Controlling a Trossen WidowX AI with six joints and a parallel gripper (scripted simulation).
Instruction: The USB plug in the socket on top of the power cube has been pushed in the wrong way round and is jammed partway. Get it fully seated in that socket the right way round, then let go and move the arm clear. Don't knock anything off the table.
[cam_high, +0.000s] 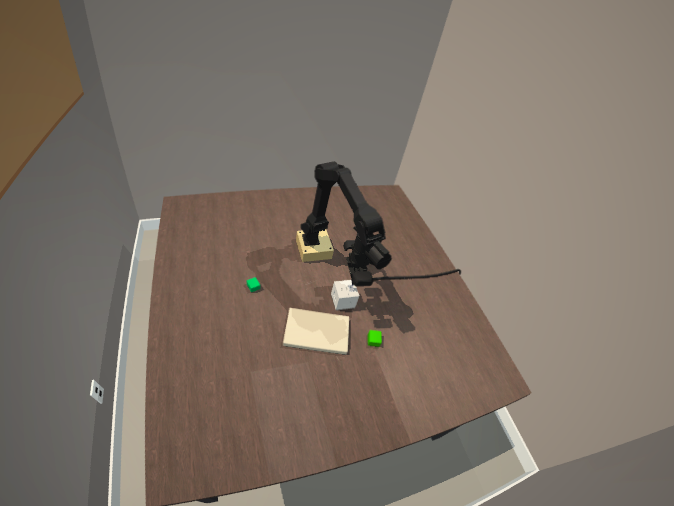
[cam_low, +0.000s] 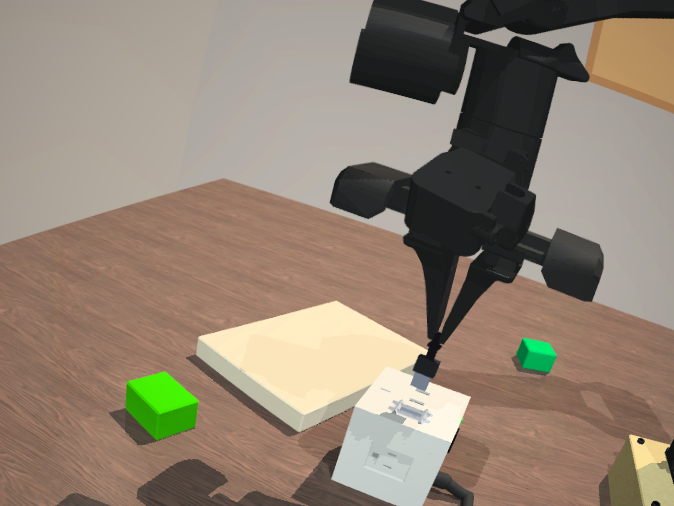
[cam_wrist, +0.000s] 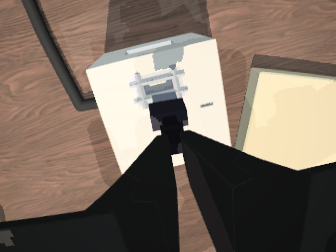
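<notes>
The black USB plug lies 20 mm below my gripper tip. Round my gripper tip: USB socket 10 mm to the left, 70 mm below; then cream flat slab 120 mm ahead, 140 mm to the right, 120 mm below.
</notes>
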